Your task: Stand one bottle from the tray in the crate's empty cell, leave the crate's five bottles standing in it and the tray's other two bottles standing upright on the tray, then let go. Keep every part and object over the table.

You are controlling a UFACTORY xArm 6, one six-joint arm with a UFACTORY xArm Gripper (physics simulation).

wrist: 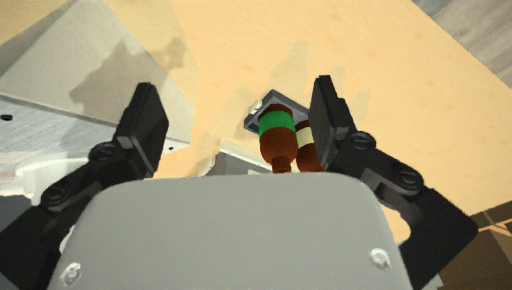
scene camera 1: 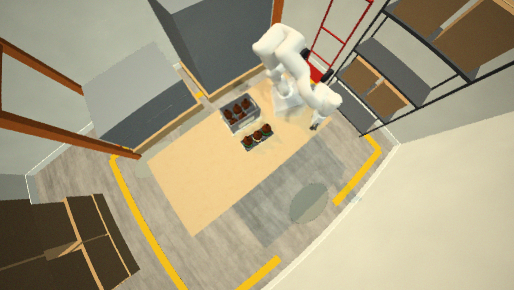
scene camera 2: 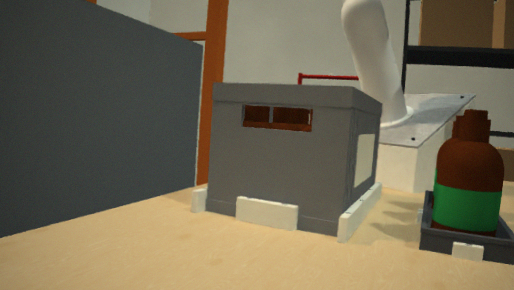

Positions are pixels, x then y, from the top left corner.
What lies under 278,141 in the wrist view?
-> A green-labelled bottle.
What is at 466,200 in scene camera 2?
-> A green-labelled bottle.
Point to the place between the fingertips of the gripper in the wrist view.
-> At 236,99
